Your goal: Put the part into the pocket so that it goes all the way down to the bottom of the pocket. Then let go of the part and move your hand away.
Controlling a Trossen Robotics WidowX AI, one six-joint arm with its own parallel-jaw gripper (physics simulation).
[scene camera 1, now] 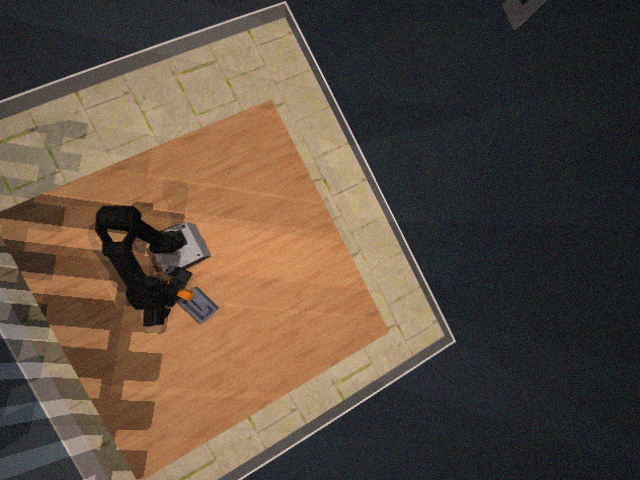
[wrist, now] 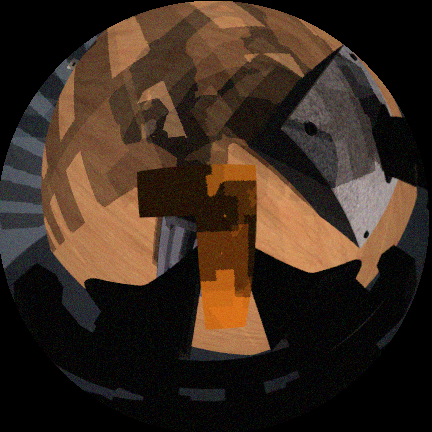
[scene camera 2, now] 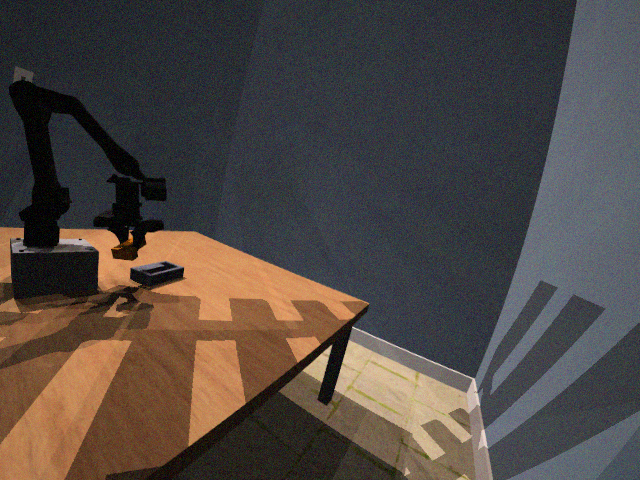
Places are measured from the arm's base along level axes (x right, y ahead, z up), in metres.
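Pixels of known places: gripper, between the fingertips: [scene camera 1: 181,290] [wrist: 221,249]; arm's base, origin of its link: [scene camera 1: 176,240] [wrist: 387,142] [scene camera 2: 40,243].
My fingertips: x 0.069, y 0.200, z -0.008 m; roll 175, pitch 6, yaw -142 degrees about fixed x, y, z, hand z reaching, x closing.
Observation:
For each thing: its middle in the pictures, then the offset to it from my fingertips. Level surfaces: height alone.
- orange L-shaped piece, middle of its body: [wrist: 200,259] [scene camera 2: 134,247] [scene camera 1: 177,294] dx +0.013, dy +0.005, dz +0.017 m
- low grey-blue block, middle of its body: [wrist: 188,256] [scene camera 2: 158,272] [scene camera 1: 199,305] dx -0.005, dy +0.089, dz -0.079 m
- wooden table, height of its surface: dz -0.097 m
The part is an orange L-shaped piece [scene camera 1: 185,294] [scene camera 2: 124,251] [wrist: 225,280]. My gripper [scene camera 2: 131,241] [wrist: 221,249] is shut on its long arm, and its short arm points left in the wrist view. The part hangs above the table. The pocket is a hooked recess in a low grey-blue block [scene camera 1: 200,318] [scene camera 2: 149,277] [wrist: 171,245] on the table. In scene camera 2 the part is higher than the block and to its left. In the wrist view the part and a finger hide much of the block, and the recess cannot be made out.
The arm's grey box-shaped base [scene camera 1: 195,248] [scene camera 2: 54,271] [wrist: 325,95] stands near the block. The wooden table [scene camera 1: 289,237] [scene camera 2: 227,273] [wrist: 285,220] carries both, with striped shadows across it. A table edge and a dark leg [scene camera 2: 334,366] show in scene camera 2.

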